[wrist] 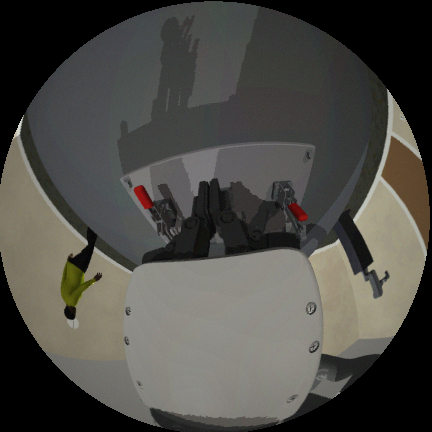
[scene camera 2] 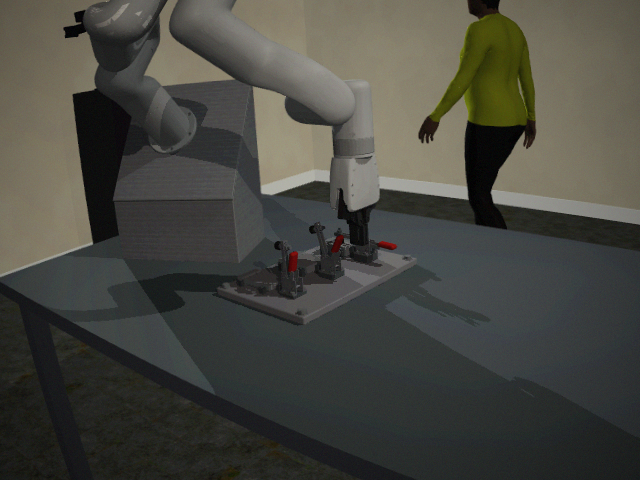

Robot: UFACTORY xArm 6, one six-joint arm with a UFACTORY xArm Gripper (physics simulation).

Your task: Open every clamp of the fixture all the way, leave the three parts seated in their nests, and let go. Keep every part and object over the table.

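Places are measured from the arm's base along level axes (x back, y left, z down), in metres.
Where they show: gripper, fingertip midpoint: [wrist: 211,191] [scene camera 2: 359,244]; arm's base at its link origin: [scene camera 2: 173,130].
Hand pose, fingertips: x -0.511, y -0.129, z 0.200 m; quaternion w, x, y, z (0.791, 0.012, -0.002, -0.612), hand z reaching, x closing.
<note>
Things, the pixels of their top centre, and the offset from my fingertips. "*": a spot on its surface instead. Level surfaces: height alone.
- fixture plate at its top centre: [wrist: 224,208] [scene camera 2: 320,272] dy +0.022, dx +0.096, dz +0.076 m
- middle clamp at a spot on its surface: [scene camera 2: 330,266] * dy +0.002, dx +0.063, dz +0.052 m
- far clamp at its top centre: [wrist: 157,232] [scene camera 2: 364,231] dy +0.119, dx +0.035, dz +0.014 m
- table at its surface level: dz +0.092 m
The fixture plate [scene camera 2: 330,300] [wrist: 240,161] carries three toggle clamps with red handles. The near clamp [scene camera 2: 291,281] [wrist: 284,190] and the middle clamp [scene camera 2: 330,266] have their arms raised and their handles tilted upright. The far clamp [scene camera 2: 364,253] [wrist: 165,210] has its handle lying outward, nearly level, and its arm low. My gripper [scene camera 2: 360,243] [wrist: 211,191] is shut and empty, low over the plate beside the far clamp; whether it touches it I cannot tell. Its fingers hide most of the middle clamp in the wrist view. The parts in their nests are dark and partly hidden, hard to tell apart.
A grey pedestal block [scene camera 2: 173,227] with the arm's base stands behind the plate on the table [scene camera 2: 361,392]. Bolts stand at the plate's corners. A person in a yellow-green top [scene camera 2: 496,72] [wrist: 73,282] stands beyond the table.
</note>
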